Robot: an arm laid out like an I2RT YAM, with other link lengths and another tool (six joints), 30 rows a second.
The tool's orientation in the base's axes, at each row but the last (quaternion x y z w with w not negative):
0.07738, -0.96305, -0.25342, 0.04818
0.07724, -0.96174, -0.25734, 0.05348
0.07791, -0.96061, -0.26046, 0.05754
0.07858, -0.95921, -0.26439, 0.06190
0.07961, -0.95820, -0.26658, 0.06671
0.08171, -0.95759, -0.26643, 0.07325
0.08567, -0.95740, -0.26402, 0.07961
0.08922, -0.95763, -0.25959, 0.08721
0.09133, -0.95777, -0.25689, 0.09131
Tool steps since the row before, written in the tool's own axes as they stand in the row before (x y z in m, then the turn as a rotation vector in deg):
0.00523, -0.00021, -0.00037, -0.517, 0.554, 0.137
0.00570, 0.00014, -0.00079, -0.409, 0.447, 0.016
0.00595, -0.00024, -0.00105, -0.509, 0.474, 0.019
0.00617, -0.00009, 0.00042, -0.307, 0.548, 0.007
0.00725, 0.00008, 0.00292, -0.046, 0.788, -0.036
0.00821, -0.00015, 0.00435, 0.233, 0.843, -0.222
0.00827, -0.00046, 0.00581, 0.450, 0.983, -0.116
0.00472, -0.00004, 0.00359, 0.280, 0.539, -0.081
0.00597, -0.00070, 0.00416, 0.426, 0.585, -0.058
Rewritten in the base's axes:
-0.00507, -0.00127, 0.00050, 0.421, 0.632, 0.128
-0.00550, -0.00127, 0.00111, 0.345, 0.462, 0.185
-0.00565, -0.00179, 0.00119, 0.440, 0.505, 0.190
-0.00610, -0.00100, 0.00007, 0.235, 0.524, 0.254
-0.00760, 0.00016, -0.00182, -0.041, 0.657, 0.438
-0.00879, 0.00044, -0.00297, -0.286, 0.556, 0.651
-0.00914, 0.00076, -0.00428, -0.535, 0.682, 0.657
-0.00533, 0.00067, -0.00250, -0.322, 0.358, 0.379
-0.00660, 0.00006, -0.00313, -0.474, 0.376, 0.402

